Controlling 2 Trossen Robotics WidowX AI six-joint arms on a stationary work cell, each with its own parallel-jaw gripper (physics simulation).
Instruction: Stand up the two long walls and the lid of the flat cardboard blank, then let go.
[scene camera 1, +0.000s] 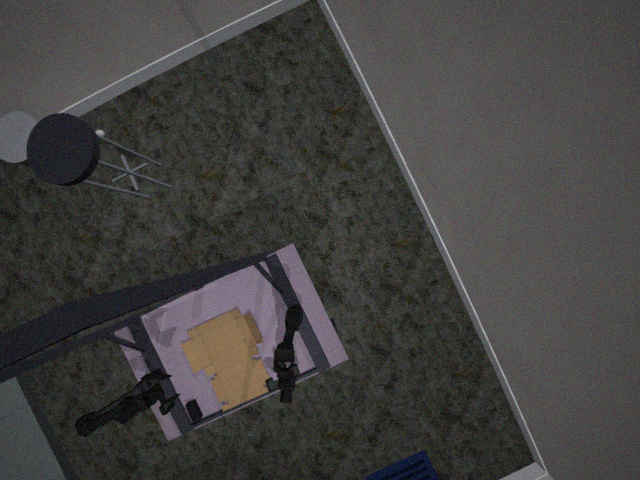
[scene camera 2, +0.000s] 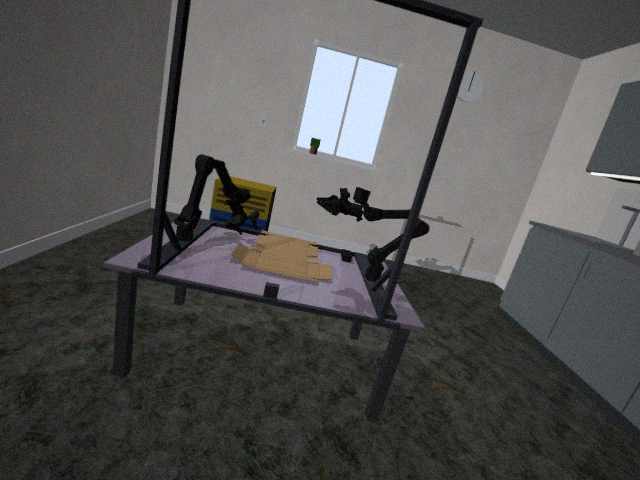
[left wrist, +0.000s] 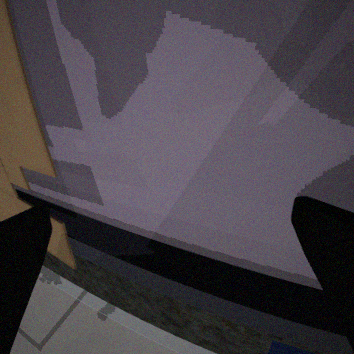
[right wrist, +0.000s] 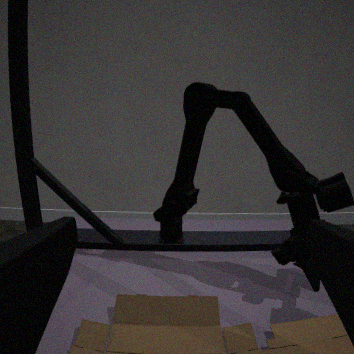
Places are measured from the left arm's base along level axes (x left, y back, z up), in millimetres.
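Pixels of known places: left gripper, fingertip midpoint: (scene camera 2: 249, 232) (left wrist: 172, 213) (right wrist: 324, 293); right gripper, fingertip midpoint: (scene camera 1: 175, 385) (scene camera 2: 316, 200) (right wrist: 194, 231); left arm's base, link origin: (scene camera 1: 295, 310) (scene camera 2: 183, 238) (right wrist: 170, 237); right arm's base, link origin: (scene camera 2: 372, 278).
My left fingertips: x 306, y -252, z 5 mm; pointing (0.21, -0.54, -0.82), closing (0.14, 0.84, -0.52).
Note:
Ahead of a thing's pixels: the offset from my left fingertips to its middle. "pt": to the spot under its first point. Level surfaces: height alone.
The brown cardboard blank (scene camera 1: 232, 356) (scene camera 2: 284, 255) (right wrist: 165, 340) lies mostly flat on the table. Its long panels lie down. One short end flap @[pt dz -5, dx -332, dy -22 mm] (scene camera 1: 251, 326) (scene camera 2: 240, 252) (right wrist: 167, 310), on the left arm's side, looks darker and slightly tilted up. In the left wrist view an edge of the blank @[pt dz +0, dx -36, dy -69 mm] (left wrist: 20, 110) shows at the far left. My left gripper (scene camera 1: 286, 393) (scene camera 2: 235, 228) (left wrist: 172, 213) (right wrist: 324, 293) is open and empty, pointing down beside the blank near the table's edge. My right gripper (scene camera 1: 174, 386) (scene camera 2: 320, 200) (right wrist: 194, 231) is open and empty, high above the table and away from the blank.
The pale purple table @[dz -24 mm] (scene camera 1: 323, 320) (scene camera 2: 217, 266) carries a dark frame with upright posts (scene camera 2: 168, 134) (scene camera 2: 439, 144). A small black box @[dz -7, dx -20, dy -563 mm] (scene camera 1: 193, 410) (scene camera 2: 346, 255) sits by one edge, and another black box @[dz +7, dx -674, dy -205 mm] (scene camera 2: 271, 290) is at the front edge in scene camera 2.

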